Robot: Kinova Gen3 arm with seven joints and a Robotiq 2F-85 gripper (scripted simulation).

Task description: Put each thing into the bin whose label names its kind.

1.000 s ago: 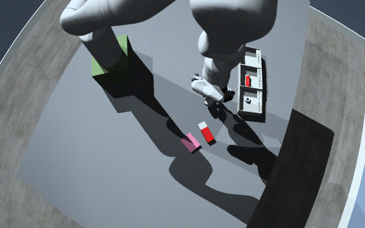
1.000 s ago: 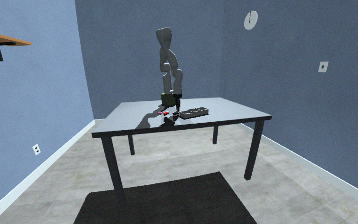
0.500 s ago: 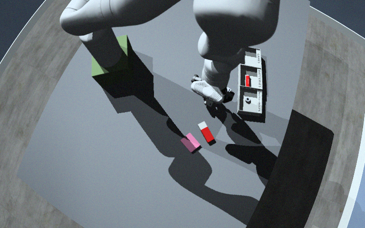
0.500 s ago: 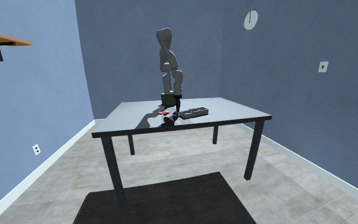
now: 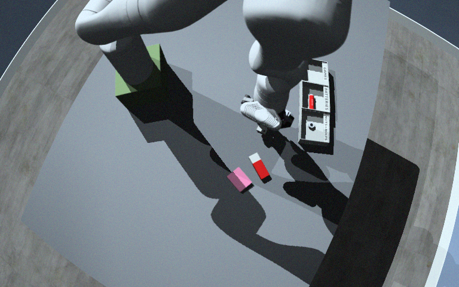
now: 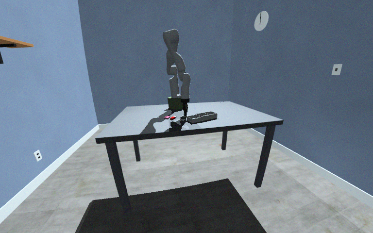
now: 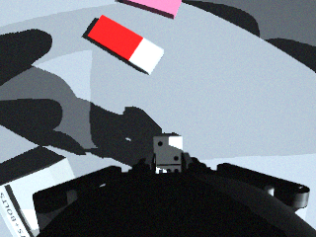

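The bin row is 14 cm to the left of my hand and 8 cm ahead of it. From my hand the other things lie so: white domino: 2 cm below; red-and-white eraser: 10 cm to the right, 4 cm ahead, 2 cm below; nut: 11 cm ahead, 7 cm to the left, 1 cm below.
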